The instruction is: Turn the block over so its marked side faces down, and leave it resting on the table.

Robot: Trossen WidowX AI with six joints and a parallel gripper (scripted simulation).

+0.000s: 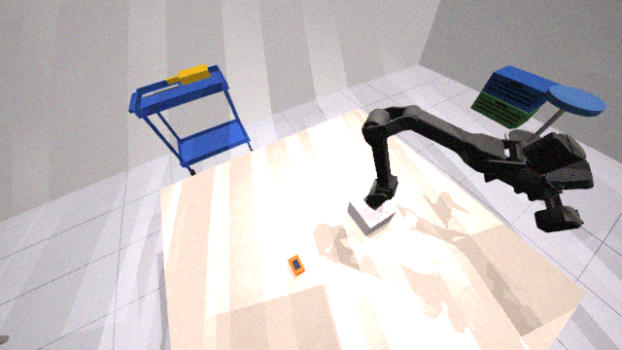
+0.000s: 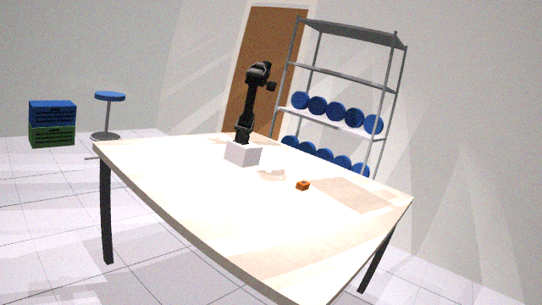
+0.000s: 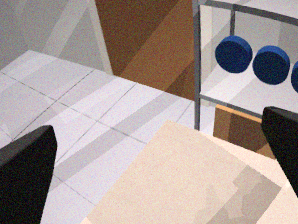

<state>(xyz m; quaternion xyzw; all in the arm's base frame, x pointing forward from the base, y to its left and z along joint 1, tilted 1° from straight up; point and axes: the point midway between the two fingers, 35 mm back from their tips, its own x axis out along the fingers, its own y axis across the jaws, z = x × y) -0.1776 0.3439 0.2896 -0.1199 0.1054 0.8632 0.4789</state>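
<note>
Right now my gripper tip is 57 cm short of the orange block, 39 cm to the left of it and 35 cm above it.
</note>
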